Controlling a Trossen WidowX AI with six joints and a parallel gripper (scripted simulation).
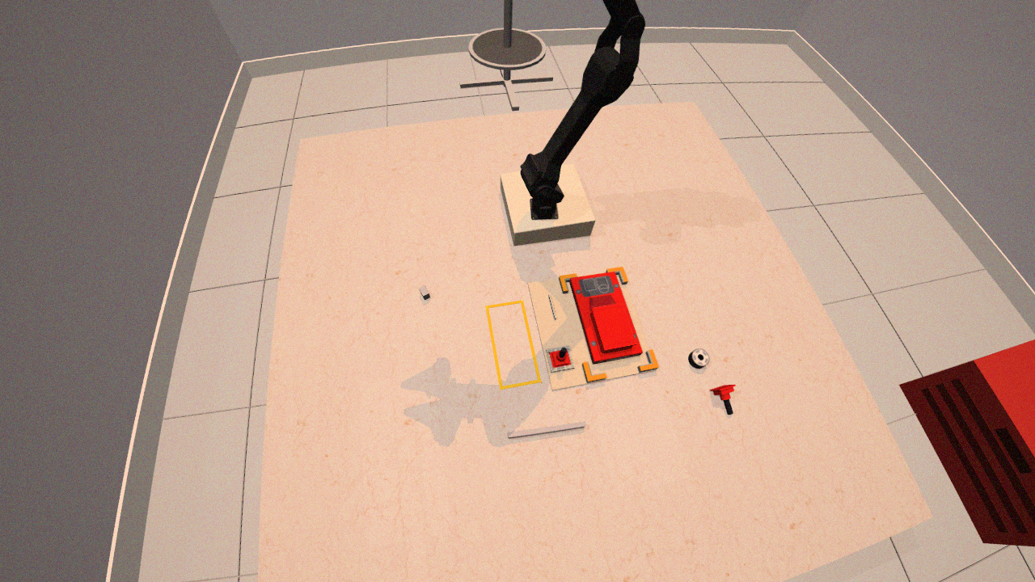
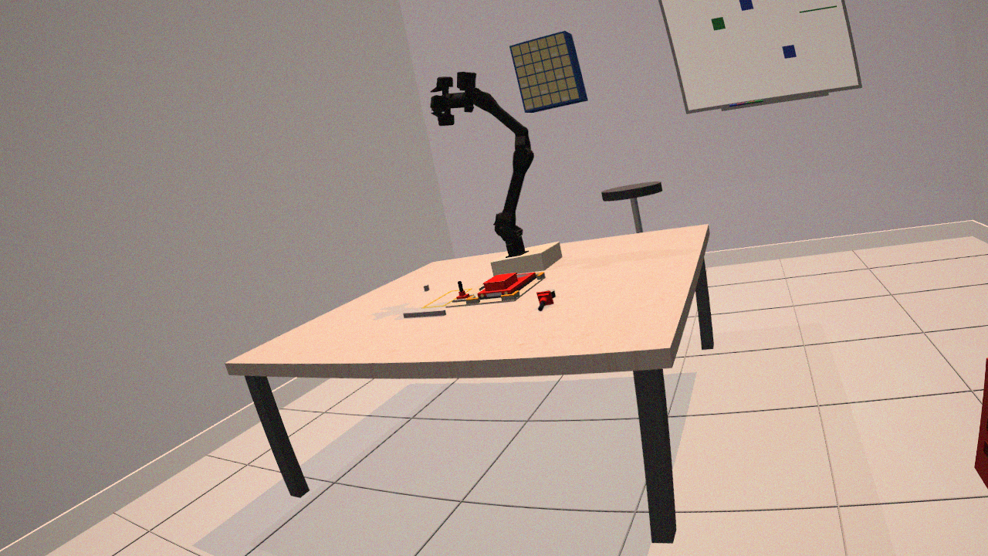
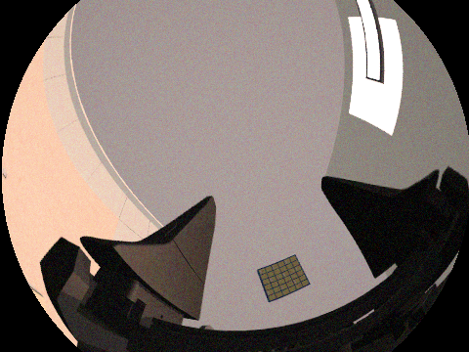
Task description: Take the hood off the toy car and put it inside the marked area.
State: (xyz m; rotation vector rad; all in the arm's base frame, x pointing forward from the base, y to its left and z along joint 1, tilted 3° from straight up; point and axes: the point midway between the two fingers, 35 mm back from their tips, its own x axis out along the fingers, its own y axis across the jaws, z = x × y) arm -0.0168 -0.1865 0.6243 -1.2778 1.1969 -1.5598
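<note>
Now: the toy car hood 64 cm below my gripper tip, 37 cm to the left of it and 33 cm ahead of it. From my gripper tip the other things lie so: white wheel 67 cm below, 56 cm to the left, 40 cm ahead; grey bar 67 cm below, 53 cm ahead, 22 cm to the left.
</note>
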